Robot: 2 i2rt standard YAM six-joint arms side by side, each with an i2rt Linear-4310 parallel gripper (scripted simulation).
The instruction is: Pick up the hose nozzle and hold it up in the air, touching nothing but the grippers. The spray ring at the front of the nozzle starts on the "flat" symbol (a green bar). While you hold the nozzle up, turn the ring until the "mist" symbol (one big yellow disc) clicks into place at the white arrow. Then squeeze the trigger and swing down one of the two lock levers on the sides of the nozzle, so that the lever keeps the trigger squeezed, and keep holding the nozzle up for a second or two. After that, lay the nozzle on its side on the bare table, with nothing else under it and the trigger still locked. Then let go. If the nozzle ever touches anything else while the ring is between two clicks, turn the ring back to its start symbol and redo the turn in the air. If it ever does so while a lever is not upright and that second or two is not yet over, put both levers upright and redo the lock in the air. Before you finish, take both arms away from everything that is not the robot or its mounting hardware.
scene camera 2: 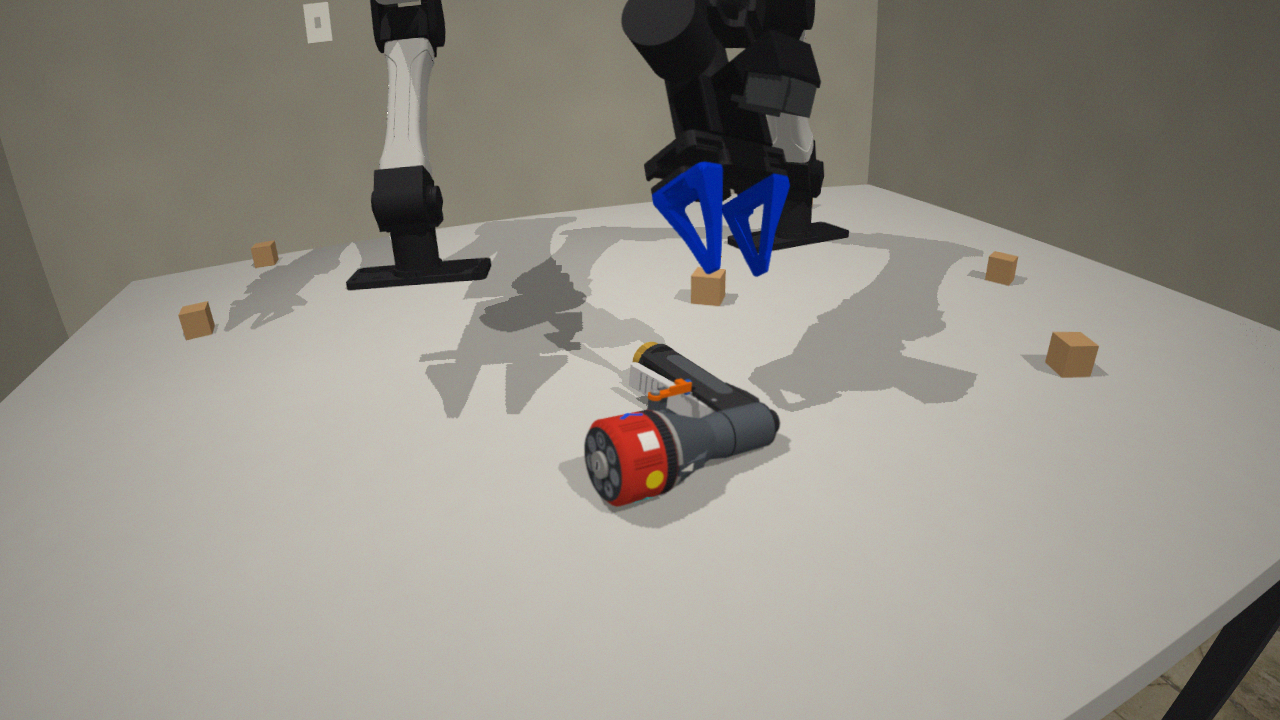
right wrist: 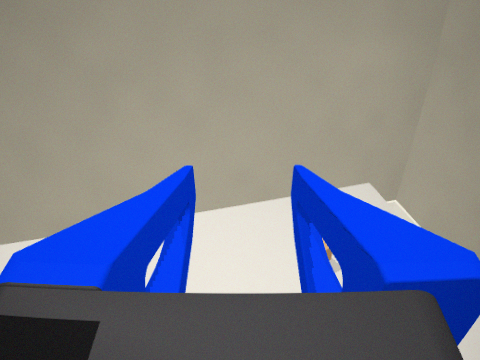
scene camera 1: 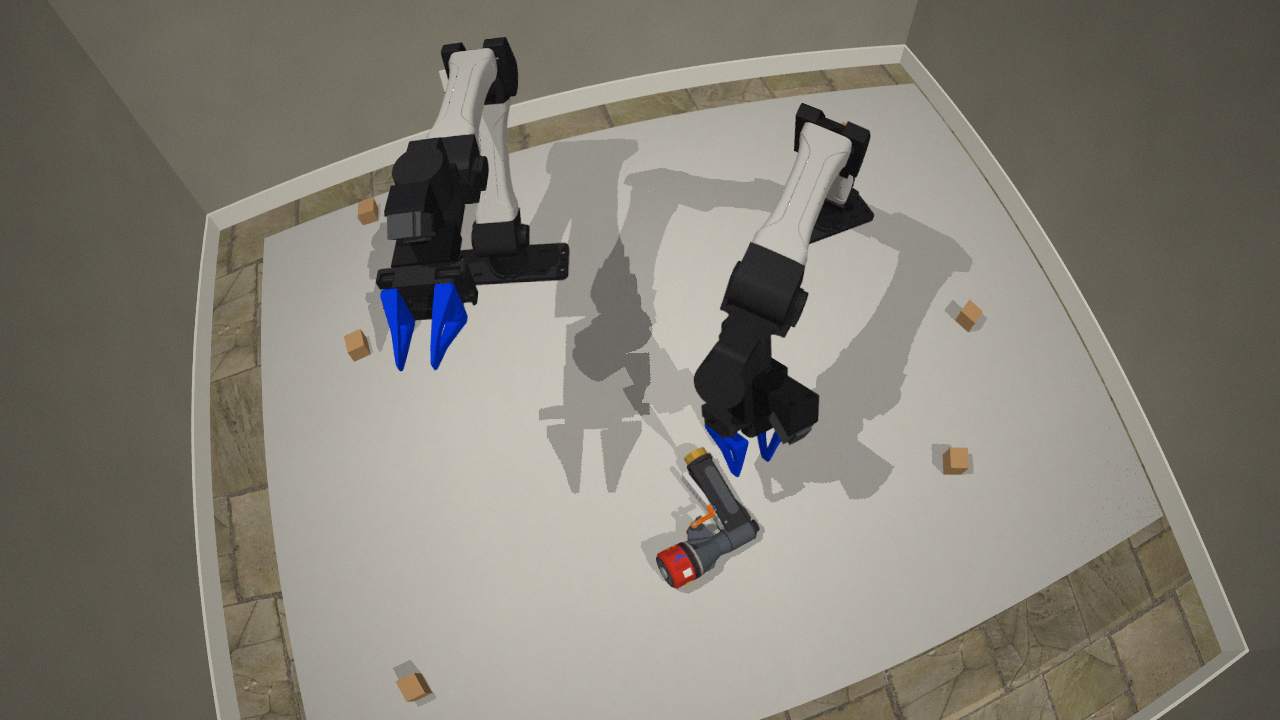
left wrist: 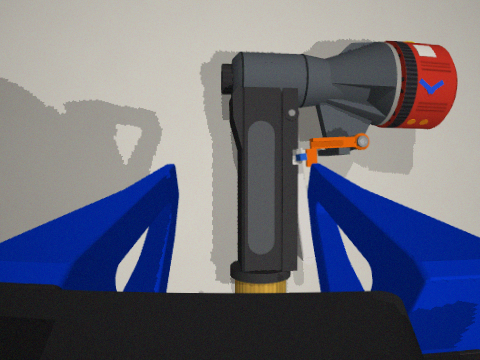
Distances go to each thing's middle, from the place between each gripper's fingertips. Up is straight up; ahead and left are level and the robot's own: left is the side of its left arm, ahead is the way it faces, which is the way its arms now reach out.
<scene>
The trigger [scene camera 2: 642,379] is 10 cm below my left hand [scene camera 2: 737,273], 6 cm to the right of it and 1 cm ahead of it. Also, from my left hand: red spray ring [scene camera 1: 678,561]: 11 cm to the right, 10 cm ahead, 9 cm below.
The red spray ring lies 170 mm ahead of my right hand [scene camera 1: 416,368], 230 mm to the left of it and 370 mm below it. From my right hand the other things lie so: trigger 90 mm ahead, 290 mm to the left, 380 mm below.
</scene>
